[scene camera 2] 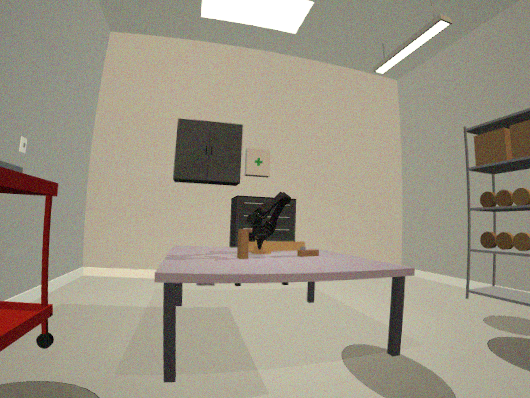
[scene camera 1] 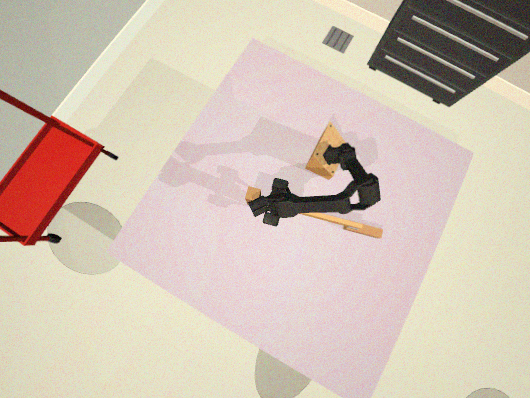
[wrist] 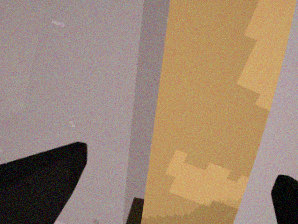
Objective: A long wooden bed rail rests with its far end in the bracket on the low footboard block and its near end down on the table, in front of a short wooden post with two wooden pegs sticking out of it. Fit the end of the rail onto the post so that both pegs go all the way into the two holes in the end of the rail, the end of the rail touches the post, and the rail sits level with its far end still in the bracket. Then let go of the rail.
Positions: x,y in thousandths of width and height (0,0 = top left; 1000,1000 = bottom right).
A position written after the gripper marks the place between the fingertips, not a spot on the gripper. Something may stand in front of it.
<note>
The gripper (wrist: 602,757) is open, holding nothing. Also in view: a wooden rail (wrist: 737,328).
</note>
